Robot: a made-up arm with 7 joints. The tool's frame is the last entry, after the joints. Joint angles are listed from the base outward. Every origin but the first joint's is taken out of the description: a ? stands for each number. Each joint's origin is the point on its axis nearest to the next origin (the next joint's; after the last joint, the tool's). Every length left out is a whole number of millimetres.
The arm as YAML. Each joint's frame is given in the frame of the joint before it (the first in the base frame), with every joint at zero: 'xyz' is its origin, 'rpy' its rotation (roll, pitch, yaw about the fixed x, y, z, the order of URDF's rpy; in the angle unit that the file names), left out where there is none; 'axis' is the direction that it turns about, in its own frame. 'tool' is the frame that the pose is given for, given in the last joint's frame.
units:
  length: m
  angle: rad
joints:
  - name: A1
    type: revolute
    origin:
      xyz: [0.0, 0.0, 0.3]
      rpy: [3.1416, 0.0, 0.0]
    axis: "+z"
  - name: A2
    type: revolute
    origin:
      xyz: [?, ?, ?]
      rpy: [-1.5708, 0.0, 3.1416]
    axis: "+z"
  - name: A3
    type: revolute
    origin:
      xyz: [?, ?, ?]
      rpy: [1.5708, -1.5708, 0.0]
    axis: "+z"
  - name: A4
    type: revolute
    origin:
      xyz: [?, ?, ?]
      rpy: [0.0, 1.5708, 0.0]
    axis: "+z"
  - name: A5
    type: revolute
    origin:
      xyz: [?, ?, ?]
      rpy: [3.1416, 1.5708, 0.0]
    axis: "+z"
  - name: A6
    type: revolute
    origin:
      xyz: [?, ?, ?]
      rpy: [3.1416, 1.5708, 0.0]
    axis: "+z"
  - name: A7
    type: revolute
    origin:
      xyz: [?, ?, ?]
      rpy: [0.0, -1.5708, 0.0]
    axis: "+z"
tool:
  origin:
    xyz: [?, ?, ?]
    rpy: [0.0, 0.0, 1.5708]
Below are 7 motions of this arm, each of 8 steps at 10 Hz.
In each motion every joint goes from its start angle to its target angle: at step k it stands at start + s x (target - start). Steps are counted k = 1, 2, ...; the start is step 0. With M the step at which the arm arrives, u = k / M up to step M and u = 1 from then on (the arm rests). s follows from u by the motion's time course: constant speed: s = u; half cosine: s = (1 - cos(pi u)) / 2; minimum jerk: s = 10 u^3 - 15 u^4 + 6 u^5.
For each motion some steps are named. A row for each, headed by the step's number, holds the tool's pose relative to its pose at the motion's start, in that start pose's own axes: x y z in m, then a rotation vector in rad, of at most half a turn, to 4 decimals.
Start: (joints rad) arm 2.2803 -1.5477 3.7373 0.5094 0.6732 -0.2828 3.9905
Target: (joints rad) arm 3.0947 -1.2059 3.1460 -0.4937 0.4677 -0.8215 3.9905
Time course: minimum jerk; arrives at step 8
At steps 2, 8:
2: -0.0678 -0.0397 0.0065 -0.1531 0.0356 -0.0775
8: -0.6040 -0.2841 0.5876 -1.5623 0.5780 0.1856

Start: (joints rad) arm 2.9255 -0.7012 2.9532 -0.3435 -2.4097 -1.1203 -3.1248
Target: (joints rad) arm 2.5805 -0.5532 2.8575 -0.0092 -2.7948 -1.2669 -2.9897
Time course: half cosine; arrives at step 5
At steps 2, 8:
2: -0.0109 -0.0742 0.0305 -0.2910 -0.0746 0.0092
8: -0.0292 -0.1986 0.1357 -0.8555 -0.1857 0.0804

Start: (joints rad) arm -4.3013 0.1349 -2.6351 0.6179 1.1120 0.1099 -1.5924
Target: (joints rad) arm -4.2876 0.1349 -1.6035 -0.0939 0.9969 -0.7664 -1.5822
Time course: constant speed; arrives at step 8
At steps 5, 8:
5: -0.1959 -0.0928 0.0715 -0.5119 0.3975 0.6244
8: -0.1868 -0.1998 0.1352 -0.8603 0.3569 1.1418

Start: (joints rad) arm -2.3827 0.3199 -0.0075 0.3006 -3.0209 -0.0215 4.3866
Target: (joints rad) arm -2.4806 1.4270 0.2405 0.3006 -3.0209 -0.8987 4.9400
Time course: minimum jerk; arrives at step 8
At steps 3, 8:
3: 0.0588 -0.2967 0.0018 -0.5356 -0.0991 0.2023
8: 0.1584 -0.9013 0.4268 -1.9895 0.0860 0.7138

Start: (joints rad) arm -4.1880 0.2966 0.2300 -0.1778 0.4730 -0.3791 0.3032
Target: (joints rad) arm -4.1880 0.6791 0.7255 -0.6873 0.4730 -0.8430 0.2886
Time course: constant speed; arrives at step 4
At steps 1, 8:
1: -0.0214 -0.0458 0.0153 -0.0240 0.1888 0.0850
8: -0.1321 -0.2326 0.1249 -0.1882 0.8518 0.1454

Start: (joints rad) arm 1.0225 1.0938 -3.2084 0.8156 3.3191 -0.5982 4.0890
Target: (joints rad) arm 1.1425 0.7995 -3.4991 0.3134 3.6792 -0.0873 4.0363
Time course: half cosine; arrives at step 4
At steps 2, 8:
2: -0.0770 0.0061 -0.0370 0.2962 0.2297 0.1040
8: -0.1207 0.0082 -0.0602 0.5884 0.4468 0.1585

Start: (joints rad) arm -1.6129 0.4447 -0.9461 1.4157 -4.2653 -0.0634 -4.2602
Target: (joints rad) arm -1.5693 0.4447 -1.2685 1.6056 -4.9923 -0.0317 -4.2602
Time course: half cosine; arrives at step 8
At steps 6, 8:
6: 0.0442 0.1165 0.0144 0.2492 -0.0291 -0.6463
8: 0.0517 0.1362 0.0205 0.2956 -0.0153 -0.7514

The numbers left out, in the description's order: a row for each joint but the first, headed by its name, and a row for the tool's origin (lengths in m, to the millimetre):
A2: 0.0 0.016 0.0
A3: 0.0 0.485 0.0
A4: -0.014 0.0 0.0
A5: 0.384 0.0 0.0
A6: 0.0 0.0 0.0
A7: 0.082 0.0 0.0
tool: 0.0 0.0 0.0

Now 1 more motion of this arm.
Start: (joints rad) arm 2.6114 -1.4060 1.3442 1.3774 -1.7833 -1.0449 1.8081
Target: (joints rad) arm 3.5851 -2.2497 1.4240 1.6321 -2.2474 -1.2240 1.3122
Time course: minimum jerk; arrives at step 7
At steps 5, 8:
5: 0.0183 0.5365 0.0519 -0.2424 -0.5215 -1.3916
8: 0.0555 0.5863 0.0599 -0.3678 -0.6469 -1.5518

